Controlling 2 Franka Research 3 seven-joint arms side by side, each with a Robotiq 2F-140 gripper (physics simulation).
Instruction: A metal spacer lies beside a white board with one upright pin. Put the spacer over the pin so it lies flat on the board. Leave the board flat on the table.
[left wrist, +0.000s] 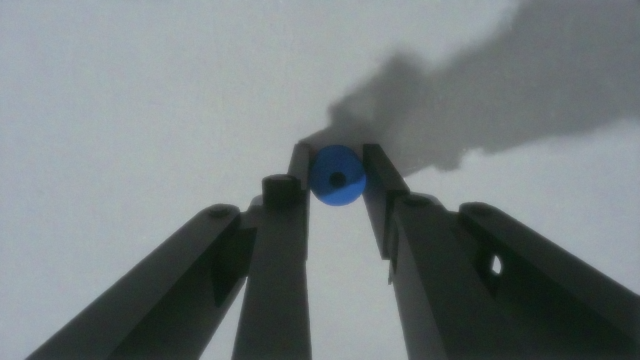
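The spacer (349, 167), a blue round piece with a small dark hole in its middle, shows near the centre of the left wrist view, with its hole facing the camera. My left gripper (336, 168) is shut on it, one dark fingertip against each side. Part of the spacer's face is in shadow. Whether it touches the table is hard to tell. The white board and its pin do not show in this view. My right gripper does not show either.
The pale table top (150, 100) lies beneath the fingers. A broad dark shadow runs over it from the fingertips to the upper right.
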